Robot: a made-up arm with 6 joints. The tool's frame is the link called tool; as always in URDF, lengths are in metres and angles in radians.
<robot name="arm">
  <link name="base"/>
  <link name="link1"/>
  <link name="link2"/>
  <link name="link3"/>
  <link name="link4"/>
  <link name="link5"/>
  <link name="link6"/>
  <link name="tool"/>
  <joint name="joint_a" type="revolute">
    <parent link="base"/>
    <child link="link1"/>
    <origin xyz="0 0 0.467" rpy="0 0 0"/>
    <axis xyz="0 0 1"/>
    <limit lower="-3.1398" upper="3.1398"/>
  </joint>
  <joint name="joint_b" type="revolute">
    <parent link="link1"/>
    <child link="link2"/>
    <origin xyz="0 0 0" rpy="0 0 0"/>
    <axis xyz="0 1 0"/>
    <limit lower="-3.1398" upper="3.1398"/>
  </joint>
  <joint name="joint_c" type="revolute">
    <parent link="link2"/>
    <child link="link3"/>
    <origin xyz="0 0 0.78" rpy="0 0 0"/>
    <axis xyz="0 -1 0"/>
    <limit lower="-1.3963" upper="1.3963"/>
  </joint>
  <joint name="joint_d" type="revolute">
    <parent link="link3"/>
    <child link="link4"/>
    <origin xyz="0 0 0" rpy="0 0 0"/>
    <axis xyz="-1 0 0"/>
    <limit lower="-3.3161" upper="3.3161"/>
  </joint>
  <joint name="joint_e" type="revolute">
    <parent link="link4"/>
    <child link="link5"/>
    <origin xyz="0.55 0 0" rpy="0 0 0"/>
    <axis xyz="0 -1 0"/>
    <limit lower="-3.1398" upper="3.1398"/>
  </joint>
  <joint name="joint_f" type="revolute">
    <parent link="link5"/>
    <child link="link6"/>
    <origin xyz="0 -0.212 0" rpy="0 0 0"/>
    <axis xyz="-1 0 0"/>
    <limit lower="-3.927" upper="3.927"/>
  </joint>
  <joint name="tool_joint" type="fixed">
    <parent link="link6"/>
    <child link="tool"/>
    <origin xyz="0 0 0" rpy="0 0 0"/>
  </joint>
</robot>
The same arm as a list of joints. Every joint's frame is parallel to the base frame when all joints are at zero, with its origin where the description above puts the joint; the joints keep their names.
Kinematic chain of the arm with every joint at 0, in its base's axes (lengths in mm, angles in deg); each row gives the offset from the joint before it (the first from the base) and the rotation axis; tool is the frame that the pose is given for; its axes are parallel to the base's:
joint_a: xyz 0 0 467 axis +z
joint_b: xyz 0 0 0 axis +y
joint_c: xyz 0 0 780 axis -y
joint_d: xyz 0 0 0 axis -x
joint_e: xyz 550 0 0 axis -y
joint_f: xyz 0 -212 0 axis -x
tool: xyz 0 0 0
Joint limits (deg, base to tool): -179.9..179.9 -179.9..179.9 -80..80 -190..190 -179.9..179.9 -225..225

